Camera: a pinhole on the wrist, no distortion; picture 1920 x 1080 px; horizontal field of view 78.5 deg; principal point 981.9 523.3 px. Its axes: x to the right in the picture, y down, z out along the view. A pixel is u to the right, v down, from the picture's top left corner.
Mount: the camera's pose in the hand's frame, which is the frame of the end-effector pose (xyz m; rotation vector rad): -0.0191 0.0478 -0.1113 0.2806 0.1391 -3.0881
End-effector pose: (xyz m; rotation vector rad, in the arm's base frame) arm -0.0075 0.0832 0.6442 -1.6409 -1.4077 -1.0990
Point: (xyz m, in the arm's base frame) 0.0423 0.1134 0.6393
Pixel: 520.7 458.6
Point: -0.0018 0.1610 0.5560
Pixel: 944.6 712.7
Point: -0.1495 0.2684 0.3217
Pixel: 1374.1 1010.2
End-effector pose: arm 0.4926 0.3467 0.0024 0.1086 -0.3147 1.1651
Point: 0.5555 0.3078 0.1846
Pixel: 526.4 1000.3
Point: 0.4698 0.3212 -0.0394
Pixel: 1112.8 863.8
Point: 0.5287 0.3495 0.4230
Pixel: 374.9 711.4
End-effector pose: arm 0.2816 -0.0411 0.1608 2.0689 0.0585 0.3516
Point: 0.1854 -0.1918 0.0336
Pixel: 1300.9 689.3
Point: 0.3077 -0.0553 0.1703
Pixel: 343.2 782.3
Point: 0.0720 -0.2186 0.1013
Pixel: 1782.8 336.7
